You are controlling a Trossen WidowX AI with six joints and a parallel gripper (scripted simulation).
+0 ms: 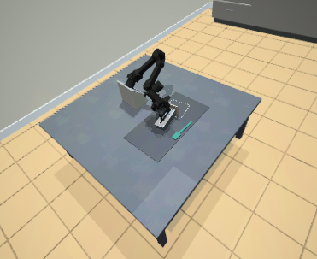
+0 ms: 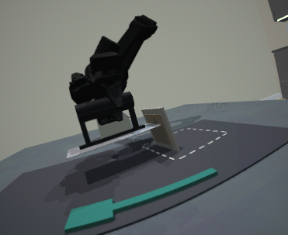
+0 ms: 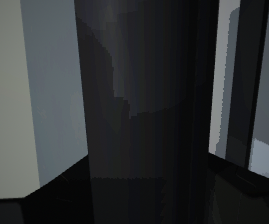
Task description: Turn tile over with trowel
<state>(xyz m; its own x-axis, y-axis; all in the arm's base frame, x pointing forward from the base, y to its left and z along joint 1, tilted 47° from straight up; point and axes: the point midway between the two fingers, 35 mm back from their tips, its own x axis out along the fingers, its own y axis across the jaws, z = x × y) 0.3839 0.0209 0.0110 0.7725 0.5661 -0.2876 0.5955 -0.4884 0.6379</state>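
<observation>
Right now the white tile is 4 cm behind my gripper tip, 8 cm to the left of it and 6 cm below it. Round my gripper tip: dark mat 1 cm behind, 1 cm to the right, 13 cm below; black handled tool 3 cm behind, 1 cm below; teal trowel 13 cm ahead, 3 cm to the right, 11 cm below.
</observation>
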